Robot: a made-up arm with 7 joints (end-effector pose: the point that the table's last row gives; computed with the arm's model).
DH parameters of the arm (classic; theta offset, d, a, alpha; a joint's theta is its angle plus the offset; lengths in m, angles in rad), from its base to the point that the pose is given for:
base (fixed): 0.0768 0 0.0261 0
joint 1: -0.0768 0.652 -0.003 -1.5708
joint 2: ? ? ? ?
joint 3: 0 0.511 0.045 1.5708
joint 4: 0 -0.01 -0.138 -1.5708
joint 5: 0 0.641 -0.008 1.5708
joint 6: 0 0.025 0.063 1.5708
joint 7: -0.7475 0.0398 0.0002 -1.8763
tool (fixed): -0.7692 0.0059 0 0
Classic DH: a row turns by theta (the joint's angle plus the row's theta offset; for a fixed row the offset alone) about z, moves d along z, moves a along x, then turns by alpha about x.
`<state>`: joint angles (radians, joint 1 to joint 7).
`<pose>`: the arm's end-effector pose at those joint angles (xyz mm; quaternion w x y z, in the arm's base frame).
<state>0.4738 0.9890 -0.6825 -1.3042 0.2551 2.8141 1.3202</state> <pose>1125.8 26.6 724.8 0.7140 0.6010 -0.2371 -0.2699</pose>
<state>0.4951 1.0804 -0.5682 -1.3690 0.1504 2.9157 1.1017</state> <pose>1102.6 99.7 563.8 0.8151 0.5383 -0.1042 -0.1873</pose>
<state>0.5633 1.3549 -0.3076 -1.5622 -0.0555 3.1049 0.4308</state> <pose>889.3 230.4 151.9 0.8942 0.3162 0.3073 0.0775</pose>
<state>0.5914 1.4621 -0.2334 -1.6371 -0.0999 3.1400 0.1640</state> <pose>768.0 241.1 29.8 0.8448 0.2286 0.4512 0.1745</pose>
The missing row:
joint 2: 0 -0.033 -0.014 1.5708
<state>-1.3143 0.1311 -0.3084 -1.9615 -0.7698 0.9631 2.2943</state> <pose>-83.2 -732.3 928.7 0.1711 0.2797 0.1672 0.9298</pose>
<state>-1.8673 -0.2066 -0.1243 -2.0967 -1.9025 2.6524 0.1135</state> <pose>-217.4 -595.1 1079.8 0.6678 -0.0423 0.4915 -0.5574</pose>
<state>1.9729 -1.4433 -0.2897 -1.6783 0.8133 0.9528 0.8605</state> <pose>383.8 -308.3 1396.1 0.1680 0.3078 0.7371 0.5777</pose>
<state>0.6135 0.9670 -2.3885 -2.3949 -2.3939 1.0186 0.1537</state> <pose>167.1 -477.6 1146.0 0.2551 0.4596 -0.4698 0.7092</pose>
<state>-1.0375 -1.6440 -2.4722 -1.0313 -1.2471 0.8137 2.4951</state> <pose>-728.3 644.2 115.2 0.9197 0.0762 -0.1903 0.3348</pose>
